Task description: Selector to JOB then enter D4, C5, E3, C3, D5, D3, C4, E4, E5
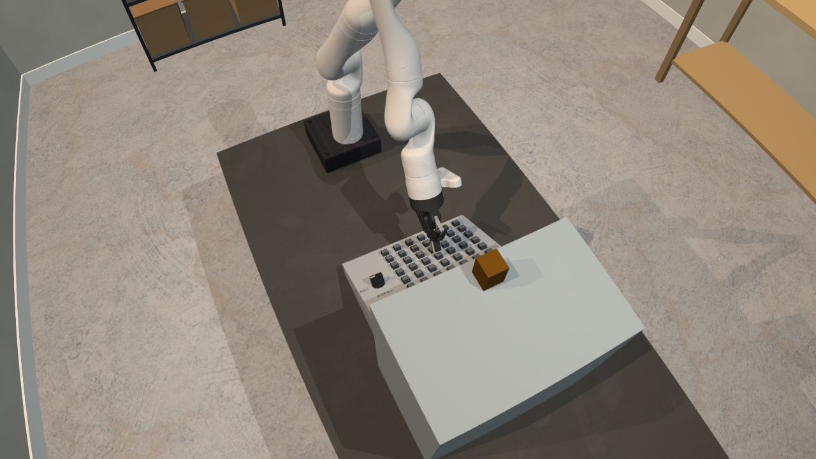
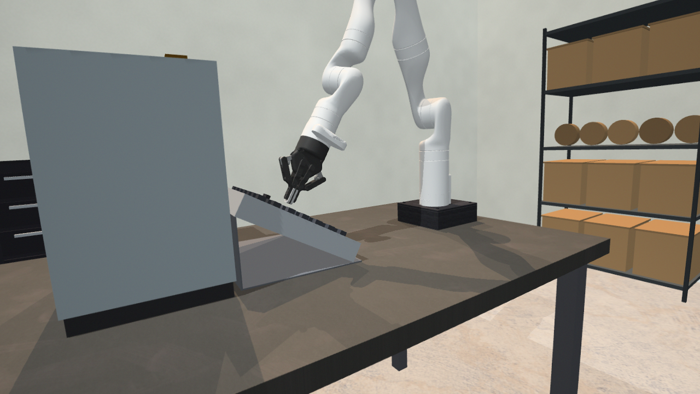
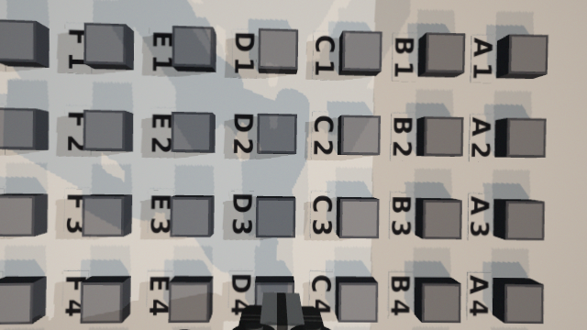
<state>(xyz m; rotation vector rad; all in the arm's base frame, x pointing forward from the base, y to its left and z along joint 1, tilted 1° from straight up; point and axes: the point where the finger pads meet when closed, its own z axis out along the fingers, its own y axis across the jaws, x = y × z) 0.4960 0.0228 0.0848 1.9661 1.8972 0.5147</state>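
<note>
Now: hand 1 cm past the key E2, 7 cm to the right of it and 5 cm above it. Also, from my hand: key E1 (1 cm behind, 10 cm to the left, 5 cm below); key D1 (2 cm ahead, 10 cm to the left, 3 cm below); sloped keypad panel (4 cm ahead, 5 cm to the right, 7 cm below).
</note>
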